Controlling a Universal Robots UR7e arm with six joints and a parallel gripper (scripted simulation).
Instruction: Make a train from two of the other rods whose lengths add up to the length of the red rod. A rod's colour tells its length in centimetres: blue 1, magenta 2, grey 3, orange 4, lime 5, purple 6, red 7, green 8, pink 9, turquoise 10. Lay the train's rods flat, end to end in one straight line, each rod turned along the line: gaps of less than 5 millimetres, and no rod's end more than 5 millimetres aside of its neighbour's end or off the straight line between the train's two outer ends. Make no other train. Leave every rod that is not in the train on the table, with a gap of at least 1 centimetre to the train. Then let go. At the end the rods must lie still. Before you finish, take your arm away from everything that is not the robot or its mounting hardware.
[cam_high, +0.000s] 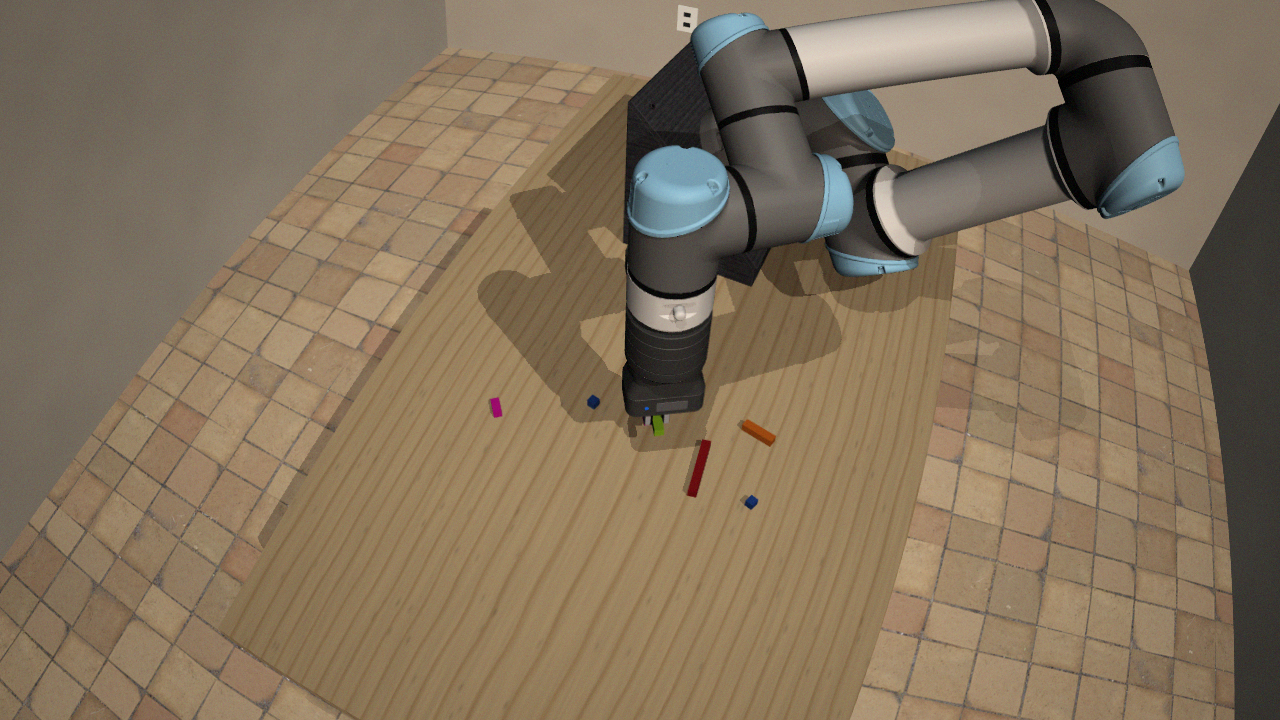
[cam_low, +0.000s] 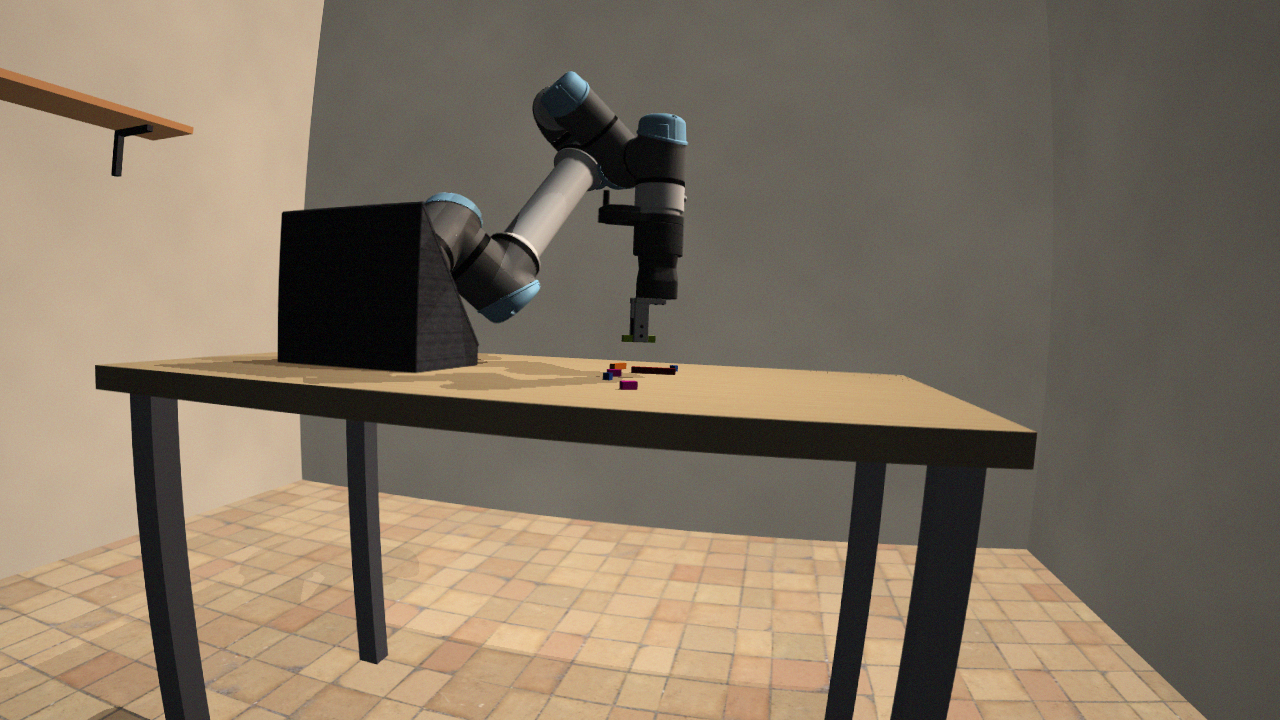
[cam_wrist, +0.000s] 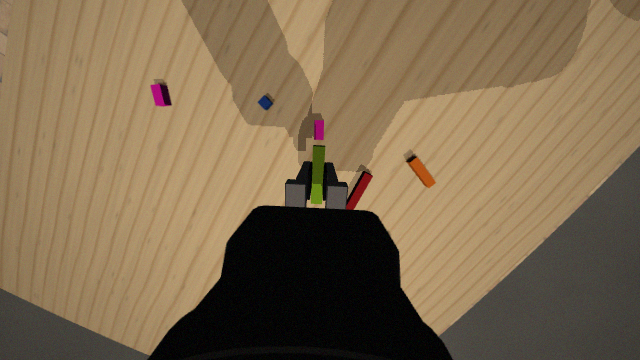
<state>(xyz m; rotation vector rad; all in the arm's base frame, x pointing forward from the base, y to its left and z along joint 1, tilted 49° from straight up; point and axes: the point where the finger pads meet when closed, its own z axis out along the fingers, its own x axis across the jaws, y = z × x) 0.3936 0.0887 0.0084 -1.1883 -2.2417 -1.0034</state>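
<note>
Right now the red rod is 10 mm ahead of my hand, 60 mm to the left of it and 60 mm below it. Round my hand: orange rod (60 mm behind, 100 mm to the left, 60 mm below); then lime rod (10 mm below).
</note>
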